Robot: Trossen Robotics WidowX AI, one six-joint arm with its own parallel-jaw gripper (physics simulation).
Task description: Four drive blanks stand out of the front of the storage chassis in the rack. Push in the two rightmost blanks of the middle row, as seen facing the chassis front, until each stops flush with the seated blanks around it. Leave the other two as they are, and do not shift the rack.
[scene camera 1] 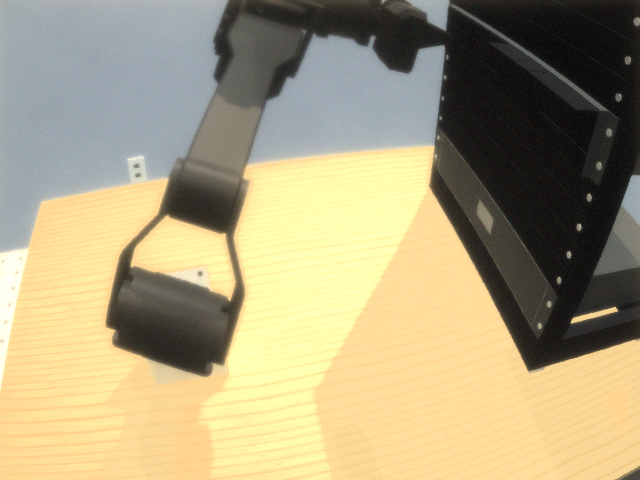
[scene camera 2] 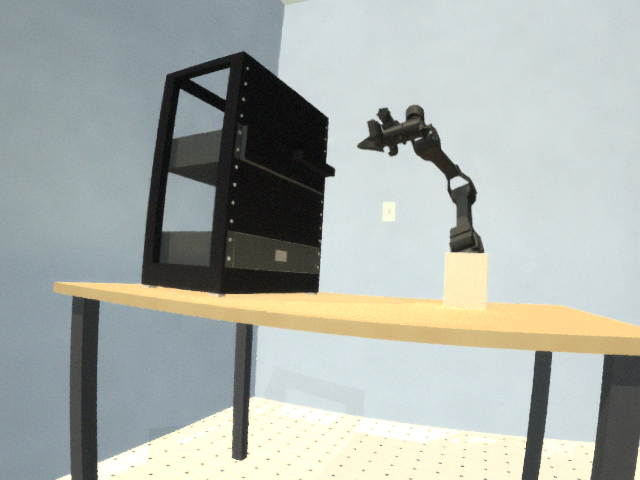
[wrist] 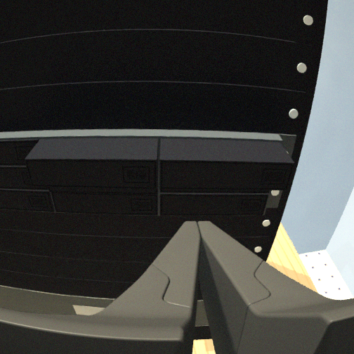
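Where they show: gripper, fingertip midpoint: (scene camera 1: 451,39) (scene camera 2: 357,146); arm's base, link origin: (scene camera 2: 467,271).
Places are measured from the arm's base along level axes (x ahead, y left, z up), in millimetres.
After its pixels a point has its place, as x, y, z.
Note:
The black storage chassis (scene camera 1: 604,135) {498, -105, 299} (scene camera 2: 241,142) {510, 344, 283} (wrist: 150,133) sits in the rack (scene camera 1: 555,341) {525, -132, -25} (scene camera 2: 222,217) {524, 373, 91} (wrist: 312,65). In the wrist view, a left blank (wrist: 90,173) and a right blank (wrist: 225,174) stand out side by side under the chassis's top lip, in the top row. Below them, a bottom-row left blank (wrist: 100,202) and right blank (wrist: 215,204) look seated. The middle row there is nearly hidden behind the protruding pair; its depth is hard to tell. My gripper (scene camera 1: 447,37) {334, 1, 364} (scene camera 2: 358,146) {334, 1, 364} (wrist: 196,232) is shut and empty, apart from the chassis front; its tips appear below the blanks in the wrist view.
The rack stands on the wooden table (scene camera 1: 289,310) {172, 87, -97} (scene camera 2: 387,322) {75, 516, -97}. A grey panel (scene camera 1: 509,260) {502, 16, 11} (scene camera 2: 258,248) {507, 235, 29} with a pale label fills the rack's lower front. The arm's base stands on a pale block (scene camera 2: 465,281) {1, 44, -28}. A blue wall (scene camera 1: 103,77) (scene camera 2: 516,129) is behind the arm.

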